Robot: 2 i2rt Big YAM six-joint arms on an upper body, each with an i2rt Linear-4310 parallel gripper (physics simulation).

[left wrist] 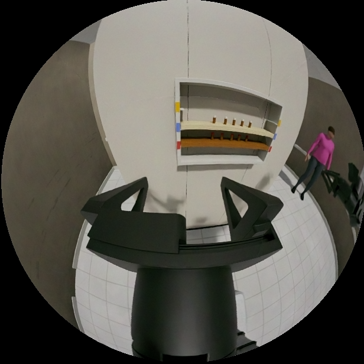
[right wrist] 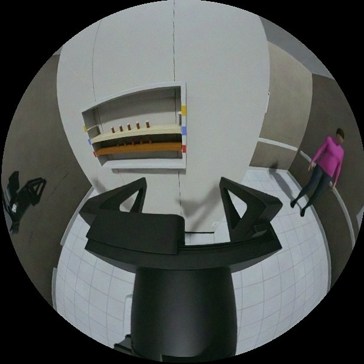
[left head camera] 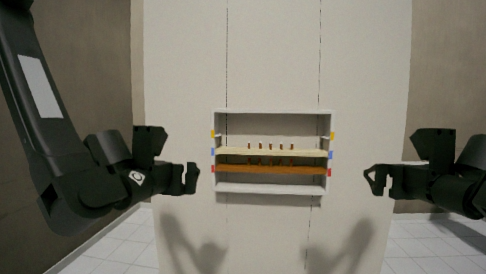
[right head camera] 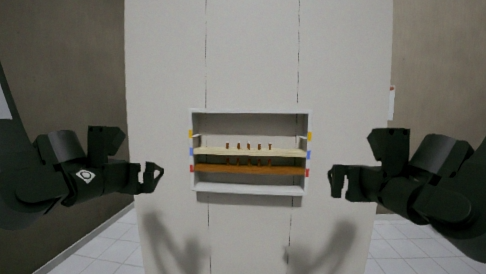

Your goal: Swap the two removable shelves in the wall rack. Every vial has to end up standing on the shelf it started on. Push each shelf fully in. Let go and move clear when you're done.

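Frame: origin at the left arm's base, x ahead, y left, z up, level; centimetres.
Seen in the pictures: left gripper, between the fingertips: (left head camera: 181, 170) (right head camera: 147, 169); right gripper, between the fingertips: (left head camera: 382, 173) (right head camera: 347, 174).
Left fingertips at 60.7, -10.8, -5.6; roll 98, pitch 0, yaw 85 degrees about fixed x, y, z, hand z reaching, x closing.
Observation:
Offsets run from my left fingertips to a thing's top centre, as dx, dy, dz. "spot": to the spot under its first point.
The white wall rack @(spot: +30.3, -24.4, +15.0) (left head camera: 272, 112) (right head camera: 250, 111) holds a pale shelf @(+34.2, -24.3, -0.5) (left head camera: 270, 151) (right head camera: 250, 151) (left wrist: 225, 128) (right wrist: 140, 132) at the blue marks and a brown shelf @(+34.2, -24.3, -8.0) (left head camera: 270, 169) (right head camera: 250, 169) (left wrist: 225, 144) (right wrist: 140, 148) at the red marks. Several white-capped vials stand in a row on the pale shelf. Several brown vials stand on the brown shelf, their tops partly hidden. My left gripper (left wrist: 184, 180) is open and empty, left of the rack and apart from it. My right gripper (right wrist: 182, 180) is open and empty, right of the rack and apart from it.
Yellow marks (left head camera: 212, 134) (right head camera: 309, 136) flank the rack's upper level, where small side ledges show and no shelf sits. The rack's white bottom board @(spot: +31.1, -24.7, -17.3) (left head camera: 270, 189) lies below the brown shelf. A person in pink (left wrist: 321, 150) (right wrist: 328, 155) stands off to the side in the wrist views.

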